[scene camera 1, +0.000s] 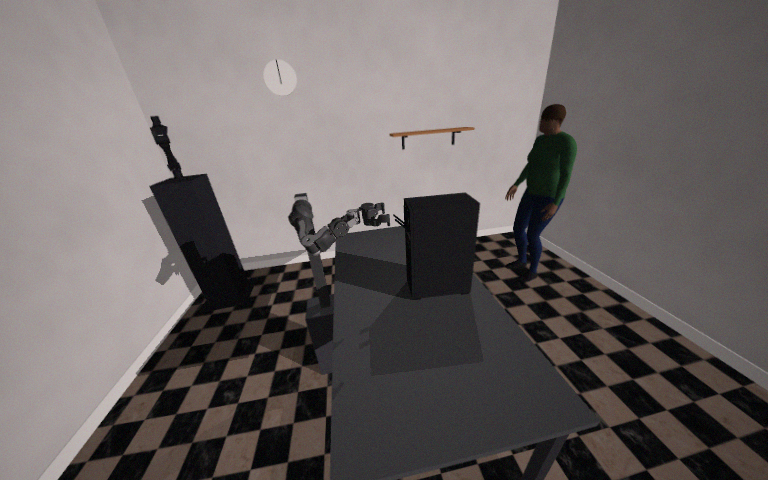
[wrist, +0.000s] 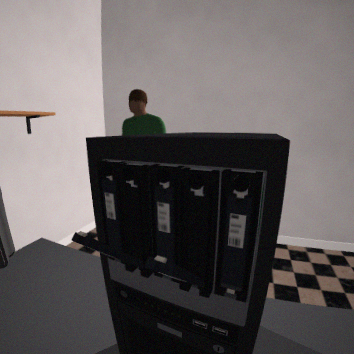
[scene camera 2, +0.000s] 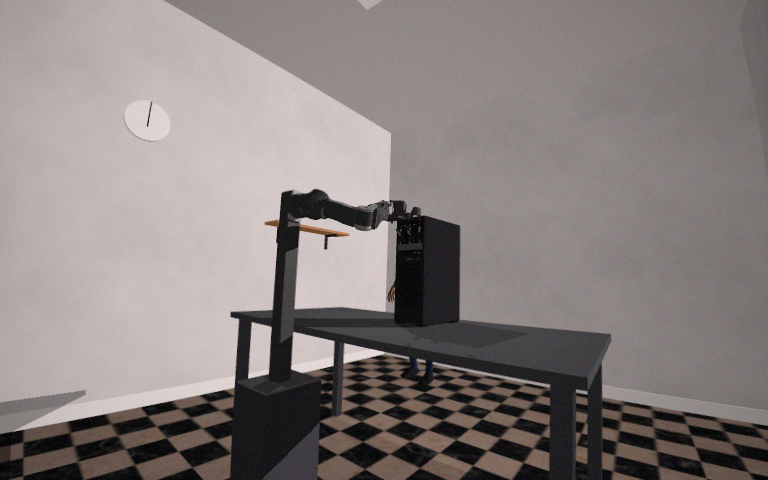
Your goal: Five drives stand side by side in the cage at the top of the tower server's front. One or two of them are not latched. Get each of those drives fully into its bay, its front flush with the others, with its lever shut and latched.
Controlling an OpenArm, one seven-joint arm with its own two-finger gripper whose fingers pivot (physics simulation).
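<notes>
The black tower server [scene camera 1: 441, 249] [scene camera 2: 442, 271] [wrist: 190, 150] stands upright on the table. In the wrist view the first drive [wrist: 110, 210], third drive [wrist: 163, 220] and fifth drive [wrist: 236, 235] have upright, shut levers with white labels. The second drive's lever [wrist: 102, 246] is swung far down and out, toward the left of the view. The fourth drive's lever [wrist: 172, 270] is also swung far down and out. Whether these two drives sit flush is too dark to tell. My gripper [scene camera 1: 387, 213] [scene camera 2: 407, 212] is open and empty, in front of the cage near the tower's top, apart from the levers.
The table [scene camera 1: 441, 418] [scene camera 2: 526, 350] carries the tower. A person in a green sweater [scene camera 1: 550, 164] [wrist: 144, 124] stands behind the table. A wooden shelf [scene camera 1: 431, 131] [scene camera 2: 317, 229] [wrist: 25, 114] is on the wall. A dark cabinet [scene camera 1: 198, 226] bearing another arm stands at the left.
</notes>
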